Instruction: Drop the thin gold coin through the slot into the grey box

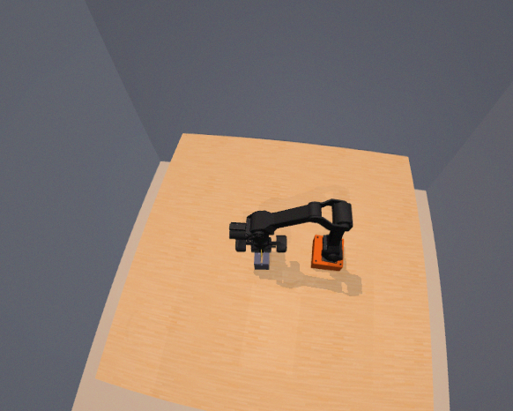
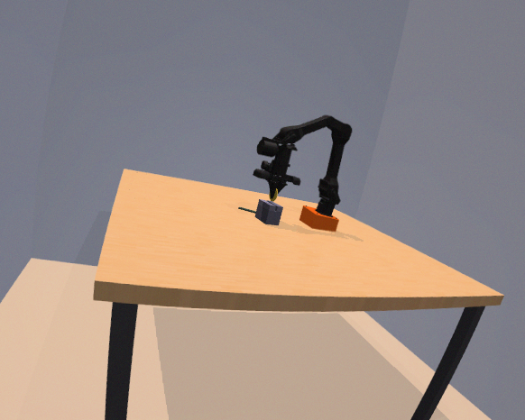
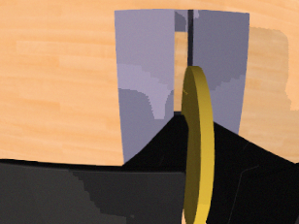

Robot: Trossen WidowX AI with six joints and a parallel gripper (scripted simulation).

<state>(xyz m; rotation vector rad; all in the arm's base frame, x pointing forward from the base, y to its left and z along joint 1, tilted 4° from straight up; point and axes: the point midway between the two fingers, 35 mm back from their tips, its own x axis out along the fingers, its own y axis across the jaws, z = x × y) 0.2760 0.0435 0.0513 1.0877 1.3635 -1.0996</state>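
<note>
Now: the gold coin 20 mm above my gripper tip.
</note>
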